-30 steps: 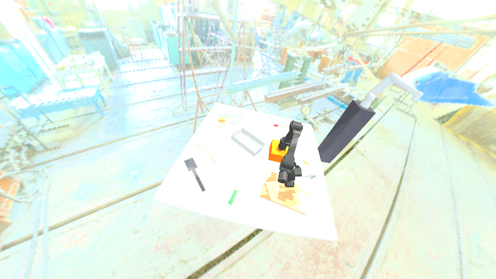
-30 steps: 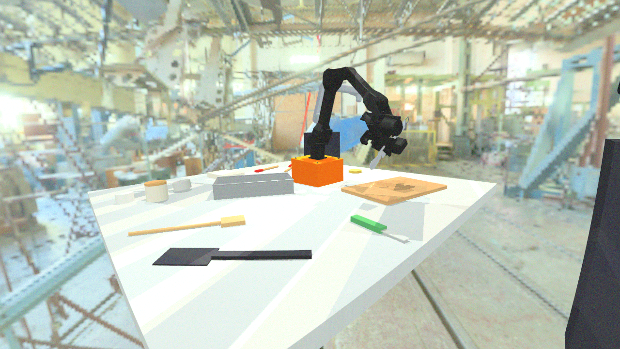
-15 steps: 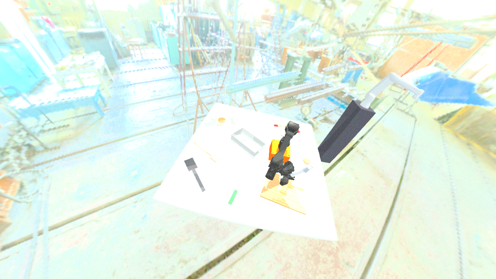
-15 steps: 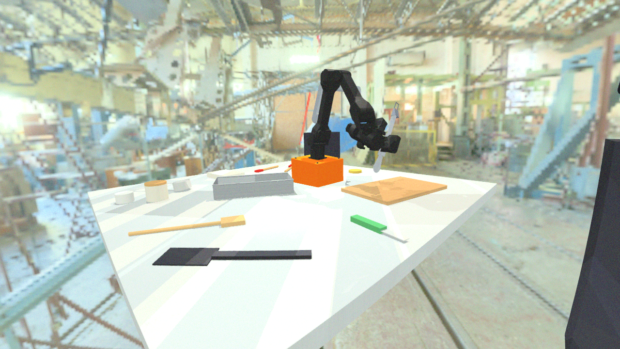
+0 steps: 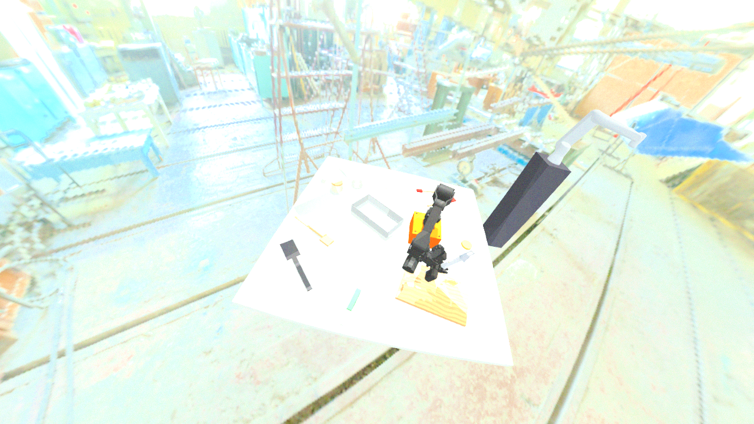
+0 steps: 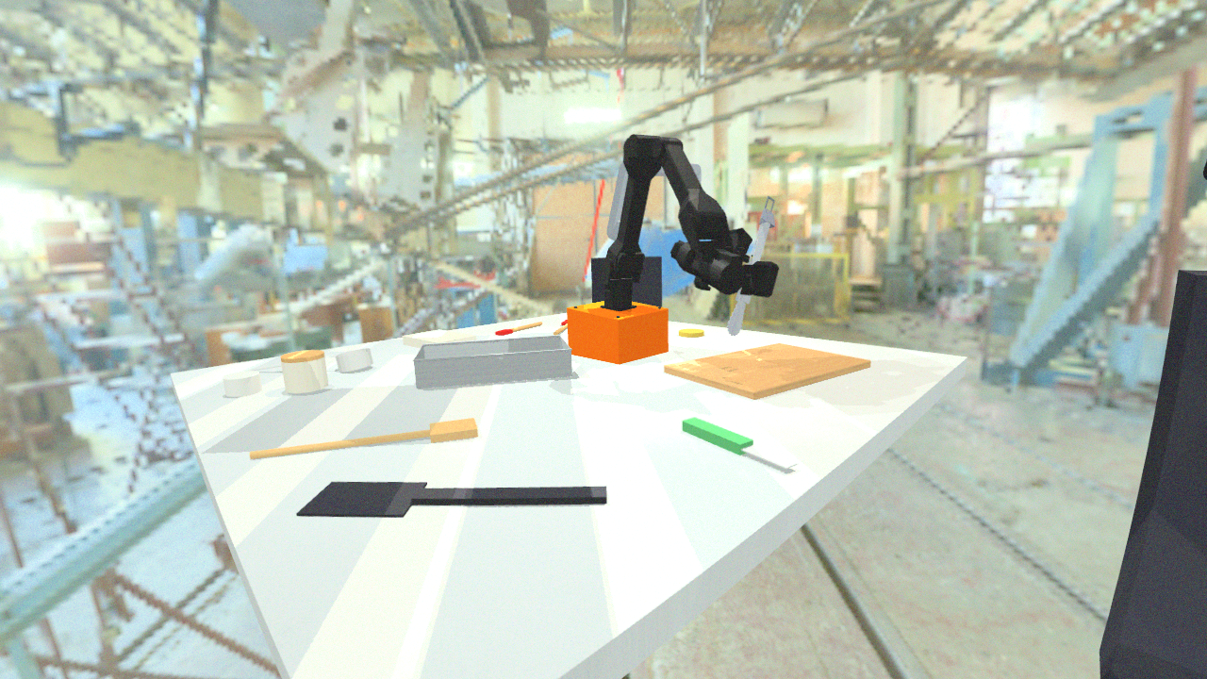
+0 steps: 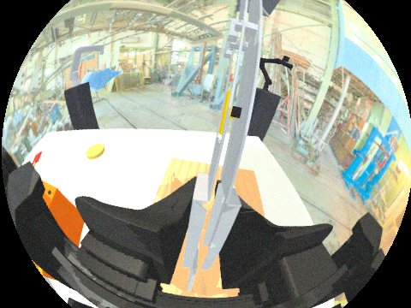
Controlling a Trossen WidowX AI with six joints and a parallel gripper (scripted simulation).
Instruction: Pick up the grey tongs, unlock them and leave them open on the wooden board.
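Right now the wooden board is 160 mm below my gripper tip, 30 mm to the left of it and 10 mm ahead of it. Also, from my gripper tip: grey roasting tin: 410 mm to the right, 370 mm ahead, 140 mm below; green-handled tool: 420 mm ahead, 190 mm to the left, 160 mm below; black spatula: 740 mm ahead, 160 mm below.
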